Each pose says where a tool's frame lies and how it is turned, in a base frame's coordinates. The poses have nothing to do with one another.
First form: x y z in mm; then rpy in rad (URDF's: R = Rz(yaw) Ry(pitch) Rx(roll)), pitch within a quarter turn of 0, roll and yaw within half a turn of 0.
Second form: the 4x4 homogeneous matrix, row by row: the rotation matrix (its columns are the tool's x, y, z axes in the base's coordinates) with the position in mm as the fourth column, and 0 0 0 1 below. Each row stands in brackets. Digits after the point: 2 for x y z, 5 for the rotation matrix.
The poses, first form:
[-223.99 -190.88 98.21 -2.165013 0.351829 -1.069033]
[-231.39 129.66 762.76 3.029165 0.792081 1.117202]
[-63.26 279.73 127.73 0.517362 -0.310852 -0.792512]
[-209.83 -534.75 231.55 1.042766 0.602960 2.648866]
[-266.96 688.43 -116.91 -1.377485 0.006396 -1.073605]
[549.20 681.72 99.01 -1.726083 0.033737 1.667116]
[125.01 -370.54 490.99 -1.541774 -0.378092 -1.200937]
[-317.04 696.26 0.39 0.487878 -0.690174 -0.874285]
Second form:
[[0.45151 -0.62819 0.63366 -223.99], [-0.82303 -0.01893 0.56768 -190.88], [-0.34462 -0.77783 -0.52557 98.21], [0 0 0 1]]
[[0.30778 0.92820 -0.20910 -231.39], [0.63134 -0.36365 -0.68496 129.66], [-0.71182 0.07880 -0.69793 762.76], [0 0 0 1]]
[[0.66841 0.51271 -0.53884 -63.26], [-0.67799 0.71791 -0.15792 279.73], [0.30587 0.47089 0.82747 127.73], [0 0 0 1]]
[[-0.72568 -0.66991 0.15688 -209.83], [0.38962 -0.21219 0.89620 -534.75], [-0.56708 0.71148 0.41499 231.55], [0 0 0 1]]
[[0.47695 0.16586 0.86314 -266.96], [-0.87891 0.09715 0.46699 688.43], [-0.00640 -0.98135 0.19211 -116.91], [0 0 0 1]]
[[-0.09612 0.15715 -0.98289 549.20], [0.99480 -0.01830 -0.10021 681.72], [-0.03373 -0.98741 -0.15458 99.01], [0 0 0 1]]
[[0.33595 0.16044 0.92811 125.01], [-0.86652 -0.33355 0.37132 -370.54], [0.36915 -0.92898 0.02697 490.99], [0 0 0 1]]
[[0.49472 0.48613 -0.72037 -317.04], [-0.59153 0.79563 0.13068 696.26], [0.63667 0.36147 0.68117 0.39], [0 0 0 1]]

